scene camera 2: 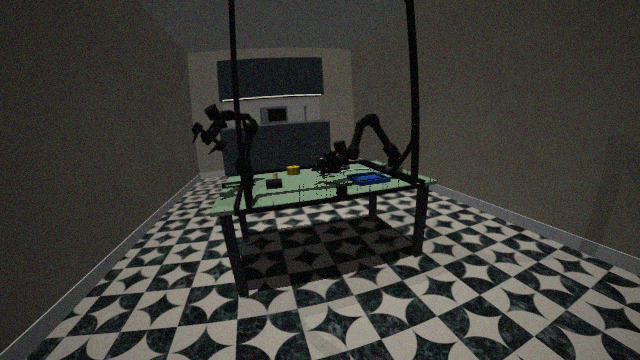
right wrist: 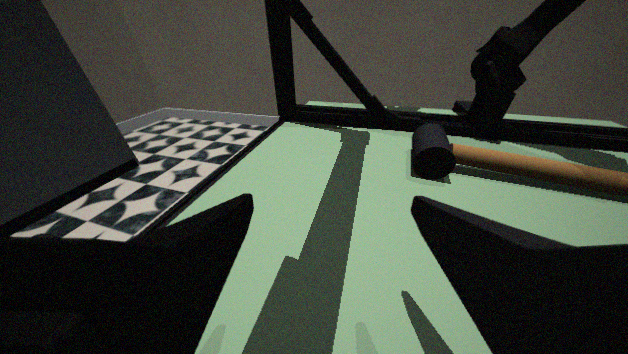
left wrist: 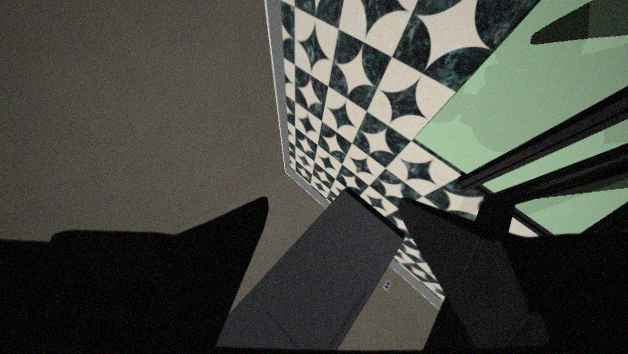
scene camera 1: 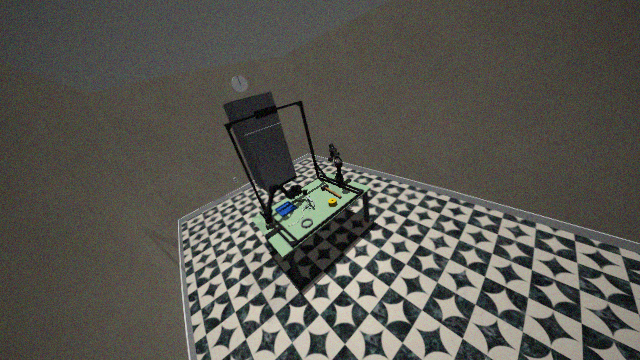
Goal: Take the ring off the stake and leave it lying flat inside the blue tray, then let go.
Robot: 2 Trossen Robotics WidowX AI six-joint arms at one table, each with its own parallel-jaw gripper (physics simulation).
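Pixels of known places: left gripper, fingertip midpoint: [scene camera 2: 200, 148] [left wrist: 333, 203] [scene camera 1: 332, 156]; right gripper, fingertip midpoint: [scene camera 2: 315, 171] [right wrist: 333, 202] [scene camera 1: 304, 189]; left arm's base, link origin: [right wrist: 480, 123] [scene camera 1: 340, 184]; right arm's base, link origin: [scene camera 2: 393, 165] [scene camera 1: 269, 221].
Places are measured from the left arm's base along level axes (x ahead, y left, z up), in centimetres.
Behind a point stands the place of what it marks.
Observation:
The blue tray [scene camera 1: 286, 209] {x 72.7, y 2.2, z -1.3 cm} [scene camera 2: 369, 178] {x 74.2, y 1.5, z -1.4 cm} lies on the green table. A small pale, dark-marked shape [scene camera 1: 310, 203] {x 46.2, y 13.7, z 1.4 cm} stands beside it in scene camera 1; it looks like the stake, but how the ring sits on it is too small to tell. In scene camera 2 the right gripper hides that spot. My right gripper [scene camera 1: 304, 192] {x 43.3, y -10.8, z 7.0 cm} [scene camera 2: 320, 165] {x 43.3, y -10.8, z 7.0 cm} [right wrist: 333, 202] {x 43.3, y -10.8, z 7.0 cm} is open and empty, low over the table on the stake's side of the tray; its wrist view shows neither stake nor ring. My left gripper [scene camera 2: 204, 145] {x -9.1, y -32.0, z 25.4 cm} [left wrist: 333, 203] {x -9.1, y -32.0, z 25.4 cm} is open and empty, raised high at the far left of scene camera 2.
A dark ring-shaped object [scene camera 1: 307, 223] {x 60.8, y 42.6, z 0.0 cm} lies near the table edge. A yellow round object [scene camera 1: 332, 202] {x 26.5, y 29.8, z 3.0 cm} [scene camera 2: 293, 170] {x 26.0, y 22.3, z 1.3 cm} and a hammer [scene camera 1: 332, 191] {x 16.1, y 8.9, z 1.2 cm} [scene camera 2: 274, 183] {x 19.8, y -9.4, z 1.1 cm} [right wrist: 434, 152] {x 23.5, y -6.6, z 2.2 cm} lie on the table. Black frame posts [scene camera 2: 412, 90] {x 95.4, y -13.3, z 48.0 cm} [right wrist: 281, 60] {x 15.2, y -38.5, z 10.8 cm} rise from the table's edges.

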